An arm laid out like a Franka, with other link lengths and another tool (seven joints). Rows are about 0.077 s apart.
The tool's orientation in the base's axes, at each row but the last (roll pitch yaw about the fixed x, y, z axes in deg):
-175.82, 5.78, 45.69
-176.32, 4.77, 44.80
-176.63, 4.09, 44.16
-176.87, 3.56, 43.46
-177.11, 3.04, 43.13
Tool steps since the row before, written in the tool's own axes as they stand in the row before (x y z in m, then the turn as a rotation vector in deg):
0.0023, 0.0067, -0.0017, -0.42, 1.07, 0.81
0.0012, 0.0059, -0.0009, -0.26, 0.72, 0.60
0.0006, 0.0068, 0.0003, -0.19, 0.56, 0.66
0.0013, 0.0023, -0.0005, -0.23, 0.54, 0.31
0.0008, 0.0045, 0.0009, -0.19, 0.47, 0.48
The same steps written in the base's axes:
0.0066, -0.0030, 0.0010, 0.37, -1.07, -0.84
0.0051, -0.0033, 0.0004, 0.26, -0.70, -0.62
0.0051, -0.0045, -0.0007, 0.19, -0.54, -0.68
0.0026, -0.0008, 0.0003, 0.18, -0.55, -0.32
0.0036, -0.0027, -0.0012, 0.15, -0.47, -0.49

